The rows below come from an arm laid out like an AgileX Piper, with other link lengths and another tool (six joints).
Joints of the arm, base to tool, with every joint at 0 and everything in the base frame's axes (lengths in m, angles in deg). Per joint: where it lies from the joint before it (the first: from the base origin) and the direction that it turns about. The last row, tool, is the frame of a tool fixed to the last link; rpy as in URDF.
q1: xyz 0 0 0.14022 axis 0 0 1
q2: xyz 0 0 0 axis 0 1 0
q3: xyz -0.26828 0 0.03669 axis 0 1 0
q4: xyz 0.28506 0 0.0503 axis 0.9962 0 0.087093
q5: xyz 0 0 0 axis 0 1 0
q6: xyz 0.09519 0 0.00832 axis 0.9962 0 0.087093
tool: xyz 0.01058 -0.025 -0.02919 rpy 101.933 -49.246 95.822
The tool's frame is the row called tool.
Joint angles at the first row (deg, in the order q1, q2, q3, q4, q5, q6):
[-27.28, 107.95, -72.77, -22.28, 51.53, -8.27]
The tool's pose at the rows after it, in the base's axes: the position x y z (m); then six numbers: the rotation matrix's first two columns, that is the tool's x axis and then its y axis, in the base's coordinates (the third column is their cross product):
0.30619 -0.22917 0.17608 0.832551 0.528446 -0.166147 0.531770 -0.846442 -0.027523
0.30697 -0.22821 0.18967 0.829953 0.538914 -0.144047 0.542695 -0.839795 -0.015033
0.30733 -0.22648 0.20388 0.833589 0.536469 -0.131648 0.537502 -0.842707 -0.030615
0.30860 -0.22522 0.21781 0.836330 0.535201 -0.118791 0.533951 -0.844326 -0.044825
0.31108 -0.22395 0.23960 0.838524 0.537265 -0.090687 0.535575 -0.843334 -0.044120
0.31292 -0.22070 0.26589 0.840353 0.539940 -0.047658 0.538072 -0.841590 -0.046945
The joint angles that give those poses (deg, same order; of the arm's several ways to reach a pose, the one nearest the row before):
[-27.28, 107.07, -72.77, -21.93, 51.53, -8.34]
[-27.28, 105.38, -73.48, -20.56, 52.24, -10.02]
[-27.28, 104.36, -75.31, -18.55, 55.27, -11.53]
[-27.28, 103.66, -77.49, -16.74, 58.27, -12.89]
[-27.28, 102.51, -80.66, -14.64, 61.48, -14.51]
[-27.28, 101.16, -84.56, -11.73, 65.39, -16.23]

